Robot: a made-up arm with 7 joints.
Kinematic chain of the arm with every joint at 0, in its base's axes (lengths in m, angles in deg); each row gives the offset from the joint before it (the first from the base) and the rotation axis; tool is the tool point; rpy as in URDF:
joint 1: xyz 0 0 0.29 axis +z
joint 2: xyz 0 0 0 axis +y
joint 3: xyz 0 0 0.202 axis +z
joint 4: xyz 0.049 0 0 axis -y
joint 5: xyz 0.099 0 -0.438 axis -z
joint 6: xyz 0 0 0 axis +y
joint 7: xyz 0.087 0 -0.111 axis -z
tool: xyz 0 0 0 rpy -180 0 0
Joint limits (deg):
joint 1: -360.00..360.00
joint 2: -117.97..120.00
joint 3: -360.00..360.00
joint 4: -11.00..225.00
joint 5: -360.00..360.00
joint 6: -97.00..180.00
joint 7: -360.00..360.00
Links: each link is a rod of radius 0.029 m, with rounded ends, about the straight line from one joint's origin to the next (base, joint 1, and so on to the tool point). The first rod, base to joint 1, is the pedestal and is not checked.
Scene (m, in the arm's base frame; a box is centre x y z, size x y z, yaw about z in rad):
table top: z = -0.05
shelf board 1: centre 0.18 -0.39 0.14 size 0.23 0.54 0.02 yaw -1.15
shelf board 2: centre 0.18 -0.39 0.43 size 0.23 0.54 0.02 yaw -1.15
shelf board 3: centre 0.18 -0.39 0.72 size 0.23 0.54 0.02 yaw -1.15
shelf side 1: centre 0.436 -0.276 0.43 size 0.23 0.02 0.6 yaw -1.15
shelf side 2: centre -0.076 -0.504 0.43 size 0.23 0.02 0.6 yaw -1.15
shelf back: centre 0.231 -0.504 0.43 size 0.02 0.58 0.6 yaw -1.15
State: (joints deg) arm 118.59 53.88 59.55 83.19 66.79 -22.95 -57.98
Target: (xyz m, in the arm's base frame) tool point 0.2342 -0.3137 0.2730
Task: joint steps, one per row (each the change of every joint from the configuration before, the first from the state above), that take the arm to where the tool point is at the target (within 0.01 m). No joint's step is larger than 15 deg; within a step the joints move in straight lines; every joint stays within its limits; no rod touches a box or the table.
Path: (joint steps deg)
1: 2.40 6.82 4.53 -12.74 3.32 -12.13 1.48
2: 2.40 6.81 4.53 -12.74 3.32 -12.14 1.49
3: 2.40 6.82 4.53 -12.74 3.32 -12.13 1.48
4: 2.27 11.42 -0.19 -13.99 8.18 -3.97 -1.11
5: 2.26 11.41 -0.18 -13.99 8.17 -3.96 -1.12
6: 2.27 11.42 -0.18 -14.00 8.17 -3.97 -1.11
7: 2.27 11.42 -0.18 -13.99 8.18 -3.97 -1.11
8: 2.20 -1.37 -1.17 2.51 -6.15 13.79 0.00
9: 2.20 -1.37 -1.17 2.50 -6.15 13.78 0.00
10: 2.20 -1.38 -1.16 2.51 -6.14 13.79 0.00
11: 2.20 -1.37 -1.17 2.50 -6.15 13.79 0.00
12: 2.20 -1.37 -1.17 2.51 -6.15 13.78 0.00

